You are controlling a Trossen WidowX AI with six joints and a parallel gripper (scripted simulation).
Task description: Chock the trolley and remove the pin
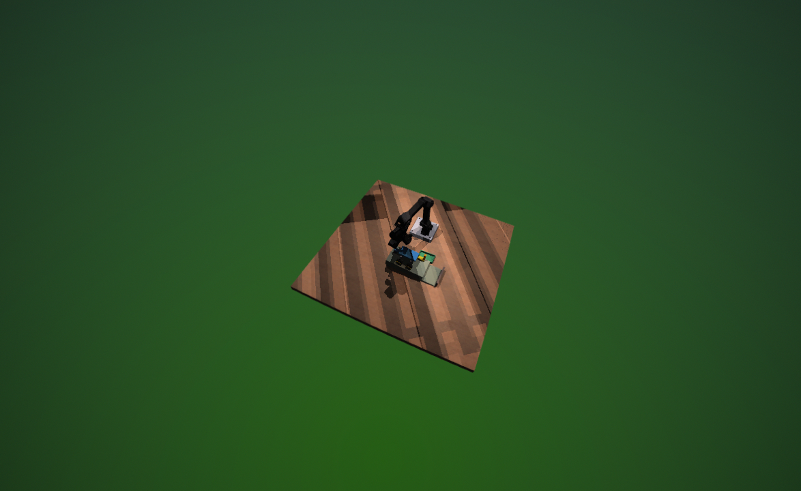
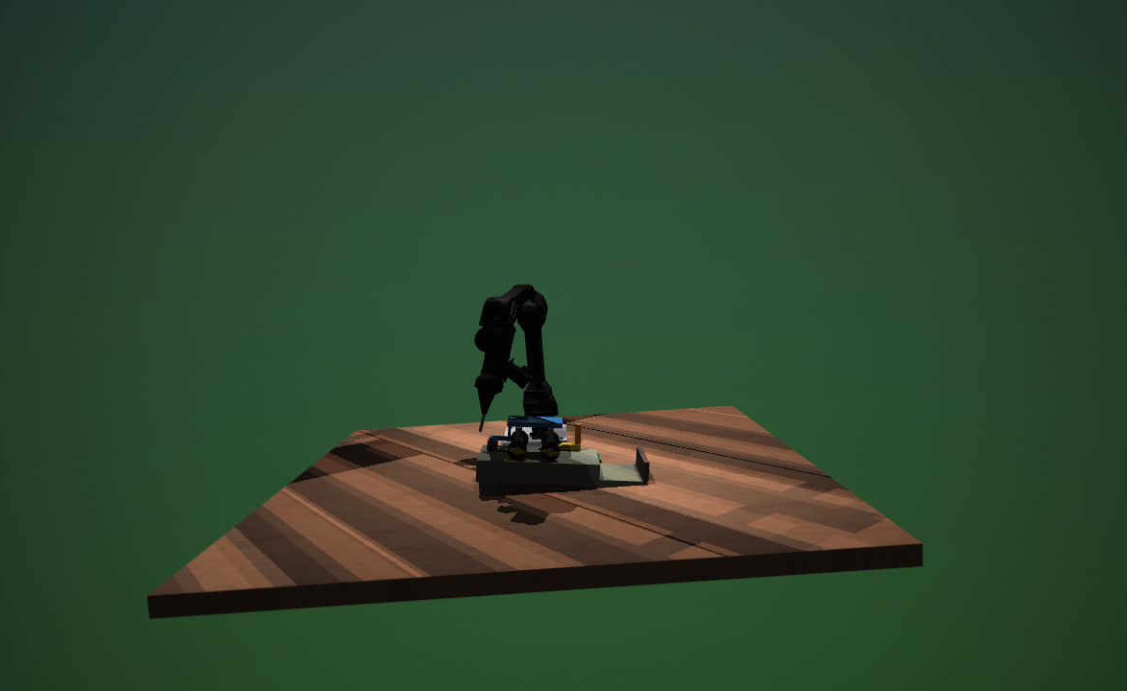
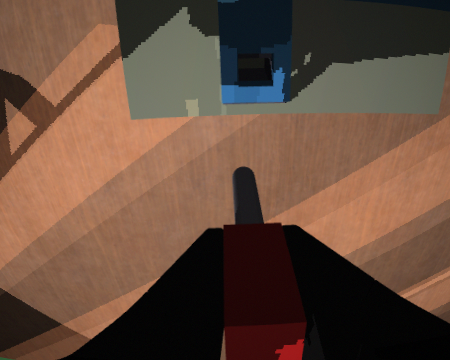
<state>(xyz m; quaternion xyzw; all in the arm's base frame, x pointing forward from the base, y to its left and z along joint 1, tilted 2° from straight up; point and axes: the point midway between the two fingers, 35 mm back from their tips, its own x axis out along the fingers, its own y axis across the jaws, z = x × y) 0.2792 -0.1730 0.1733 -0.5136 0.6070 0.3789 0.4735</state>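
The green tray lies 23 cm to the left of my gripper tip, 18 cm below it and 7 cm behind it. Also, from my gripper tip: trolley (11 cm to the left, 6 cm below, 5 cm ahead); then red-headed stop pin (right at my gripper tip); then ramp (13 cm below, 12 cm to the left, 5 cm ahead).
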